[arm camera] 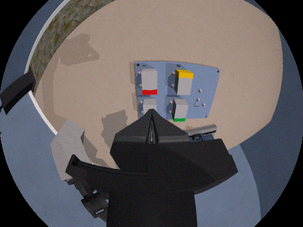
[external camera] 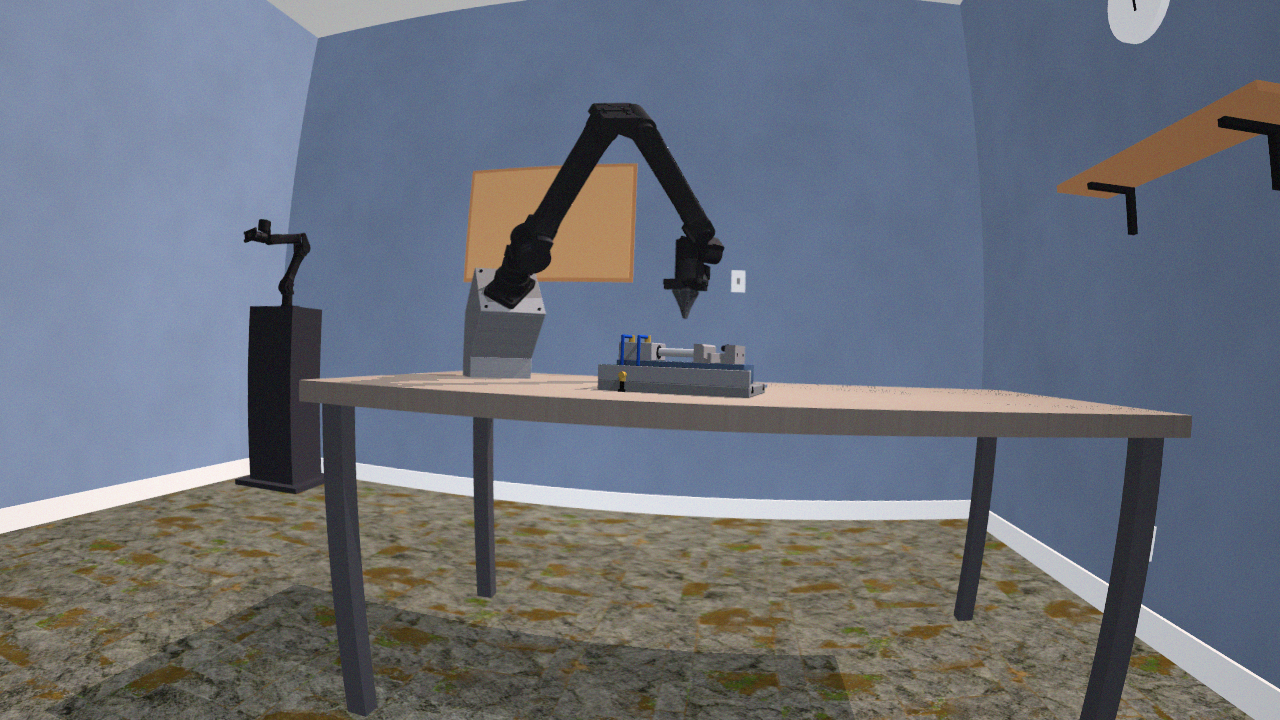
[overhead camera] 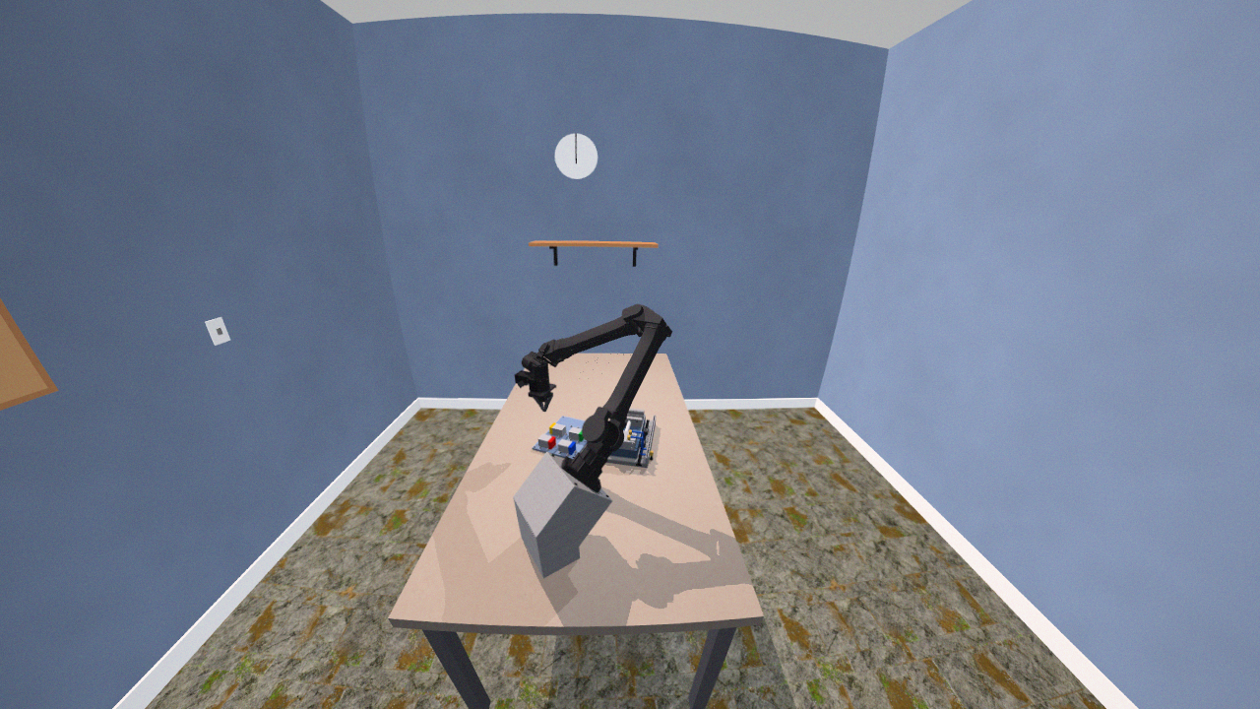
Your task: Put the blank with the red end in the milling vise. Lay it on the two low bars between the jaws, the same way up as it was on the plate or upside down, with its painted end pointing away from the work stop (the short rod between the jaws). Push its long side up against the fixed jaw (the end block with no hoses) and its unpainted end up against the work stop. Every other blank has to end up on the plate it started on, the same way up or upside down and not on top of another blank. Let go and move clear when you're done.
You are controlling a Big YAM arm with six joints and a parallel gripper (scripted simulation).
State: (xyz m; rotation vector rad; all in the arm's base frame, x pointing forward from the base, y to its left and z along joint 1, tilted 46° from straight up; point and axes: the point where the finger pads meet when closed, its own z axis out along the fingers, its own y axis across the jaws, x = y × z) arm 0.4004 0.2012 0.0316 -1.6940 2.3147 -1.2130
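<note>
My gripper is now 150 mm above the yellow-ended blank, 70 mm short of it and 40 mm to the left of it. The rest, counted from my hand: green-ended blank (150 mm below, 120 mm to the right, 40 mm ahead); blue-ended blank (150 mm below, 80 mm to the right, 50 mm behind); blue plate (170 mm below, 80 mm to the right, 60 mm ahead).
</note>
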